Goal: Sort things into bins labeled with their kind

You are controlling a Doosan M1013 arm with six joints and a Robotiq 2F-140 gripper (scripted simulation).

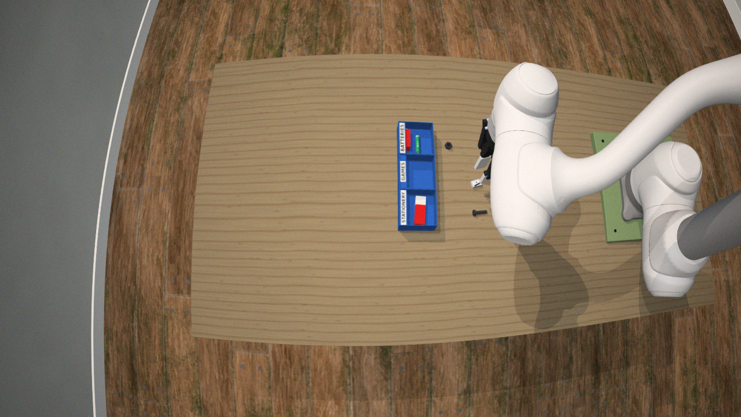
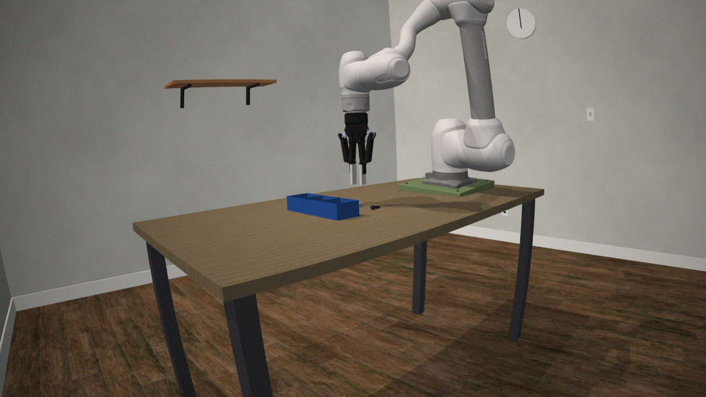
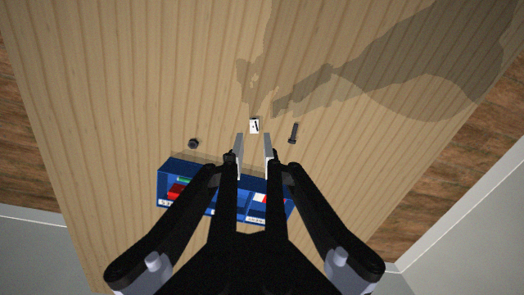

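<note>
The white tile is 10 cm below my hand. Round my hand: white eraser: 14 cm ahead, 9 cm below, 7 cm to the left; black bolt: 10 cm below, 7 cm to the left; black nut: 10 cm to the right, 10 cm below, 6 cm ahead.
</note>
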